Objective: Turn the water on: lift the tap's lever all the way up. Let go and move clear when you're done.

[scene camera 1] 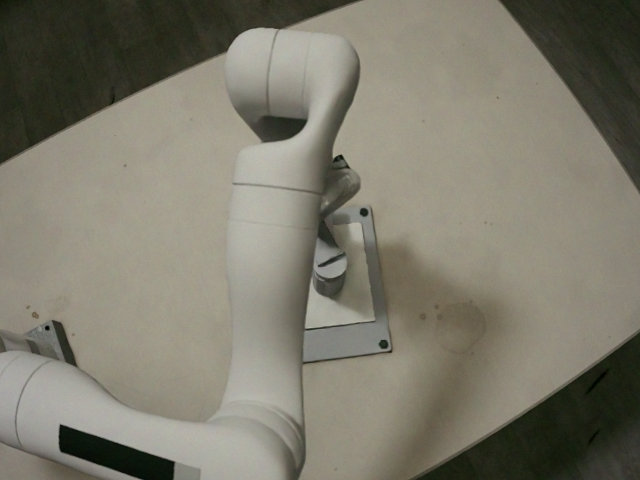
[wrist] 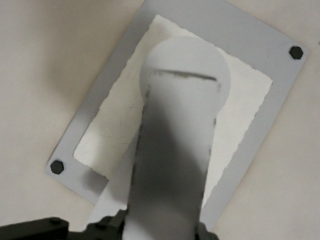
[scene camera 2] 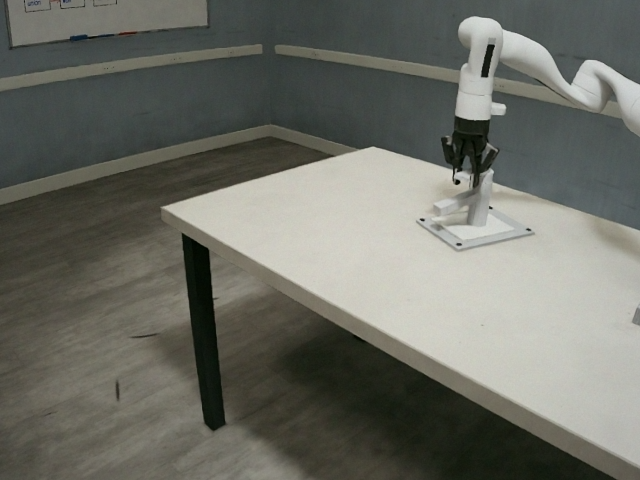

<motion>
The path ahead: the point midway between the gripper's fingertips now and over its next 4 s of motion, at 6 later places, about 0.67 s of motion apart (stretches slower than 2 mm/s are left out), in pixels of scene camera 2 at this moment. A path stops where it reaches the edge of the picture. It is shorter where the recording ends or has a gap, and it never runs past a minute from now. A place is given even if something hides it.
My gripper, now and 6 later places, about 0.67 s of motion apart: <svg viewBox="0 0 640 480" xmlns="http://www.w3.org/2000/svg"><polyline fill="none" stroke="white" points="464,186 466,179 467,176 468,172 470,166 470,157 473,138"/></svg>
</motion>
